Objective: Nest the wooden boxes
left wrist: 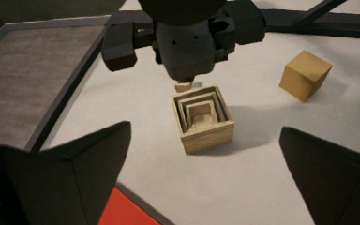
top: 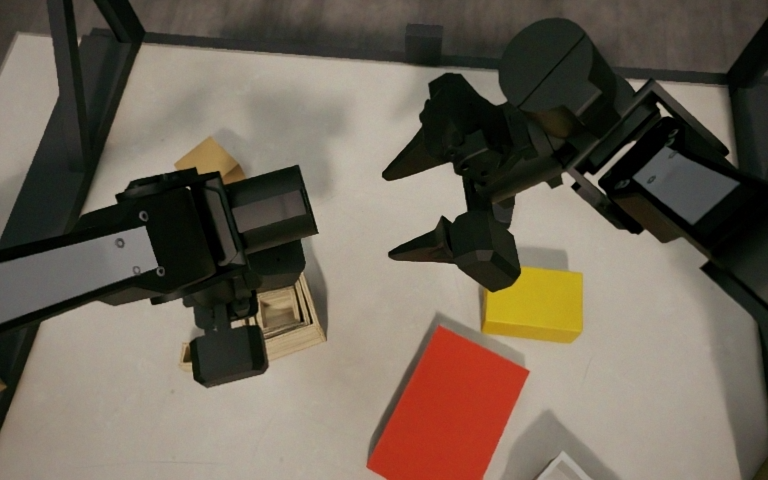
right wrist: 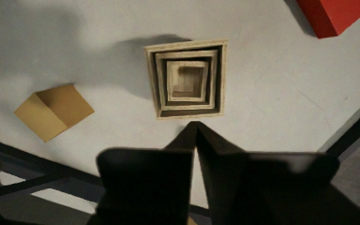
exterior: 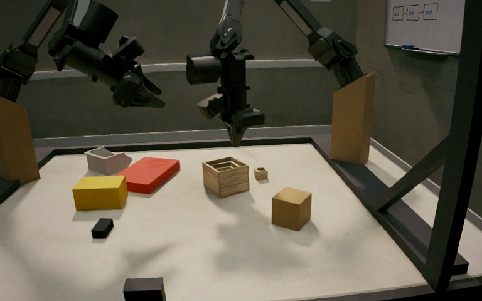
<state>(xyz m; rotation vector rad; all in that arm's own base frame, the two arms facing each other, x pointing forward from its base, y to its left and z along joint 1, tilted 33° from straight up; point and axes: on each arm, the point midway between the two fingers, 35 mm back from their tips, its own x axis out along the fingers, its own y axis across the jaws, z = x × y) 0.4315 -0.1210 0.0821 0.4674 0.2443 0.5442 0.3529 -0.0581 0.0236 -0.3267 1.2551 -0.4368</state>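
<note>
Now: right hand 12 cm above the smallest wooden box, 7 cm to the left of it and 4 cm short of it. Round my right hand: tan cube (19 cm behind, 10 cm below, 9 cm to the right); then red slab (23 cm to the left, 12 cm below, 8 cm ahead); then biggest wooden box (11 cm below, 3 cm to the left, 2 cm behind).
</note>
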